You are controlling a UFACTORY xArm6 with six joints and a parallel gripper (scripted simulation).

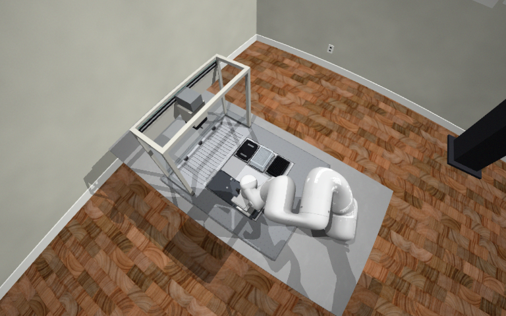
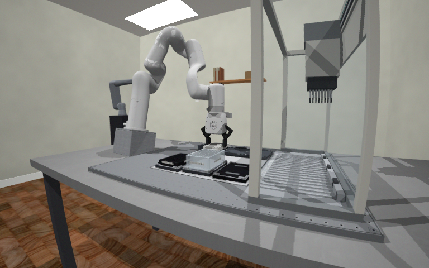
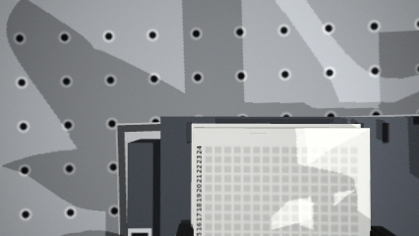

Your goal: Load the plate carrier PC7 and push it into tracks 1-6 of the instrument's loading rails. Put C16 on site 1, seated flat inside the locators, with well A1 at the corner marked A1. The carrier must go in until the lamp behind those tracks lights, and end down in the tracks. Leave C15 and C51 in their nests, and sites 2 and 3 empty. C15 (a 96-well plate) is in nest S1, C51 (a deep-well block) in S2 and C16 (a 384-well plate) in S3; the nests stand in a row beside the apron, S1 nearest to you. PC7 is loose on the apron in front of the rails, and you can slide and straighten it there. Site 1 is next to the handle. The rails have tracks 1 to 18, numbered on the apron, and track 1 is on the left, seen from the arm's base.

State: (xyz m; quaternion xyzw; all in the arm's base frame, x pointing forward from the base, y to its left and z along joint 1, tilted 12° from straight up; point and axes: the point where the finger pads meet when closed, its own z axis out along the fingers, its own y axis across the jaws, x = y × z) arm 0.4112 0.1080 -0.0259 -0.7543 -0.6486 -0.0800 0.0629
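Right now the white 384-well plate C16 is 10 mm below my hand. From my hand the other things lie so: clear deep-well block C51 (270 mm to the right, 60 mm ahead); black plate C15 (270 mm to the right, 50 mm behind, 10 mm below); dark carrier PC7 (100 mm ahead, 20 mm below, 10 mm to the right).
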